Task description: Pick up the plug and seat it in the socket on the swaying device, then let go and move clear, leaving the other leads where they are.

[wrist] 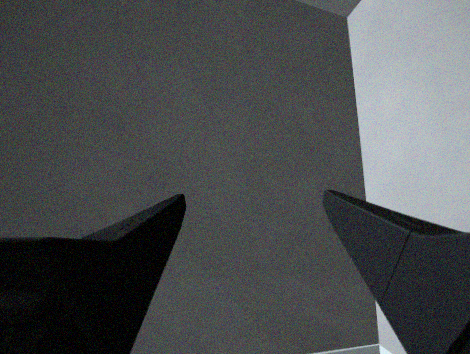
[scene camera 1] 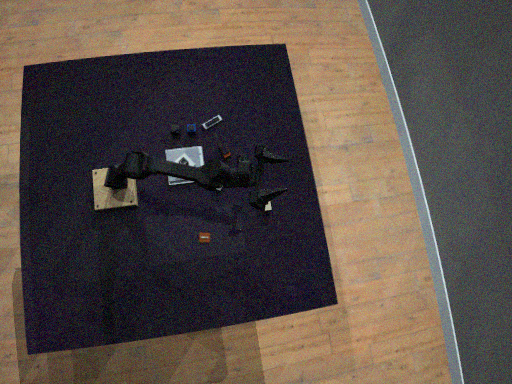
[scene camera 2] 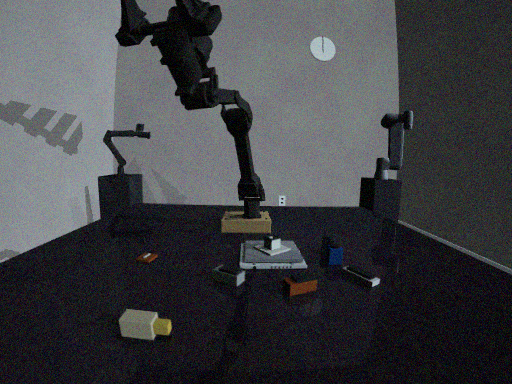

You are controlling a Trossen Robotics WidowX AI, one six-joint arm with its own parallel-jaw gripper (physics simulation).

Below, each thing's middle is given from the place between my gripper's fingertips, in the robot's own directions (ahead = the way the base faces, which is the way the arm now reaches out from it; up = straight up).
Labels:
My gripper is now 3 cm short of the plug (scene camera 2: 139, 324) and 52 cm above it. Also, from my hand: device (scene camera 2: 271, 249): 29 cm behind, 23 cm to the left, 50 cm below.

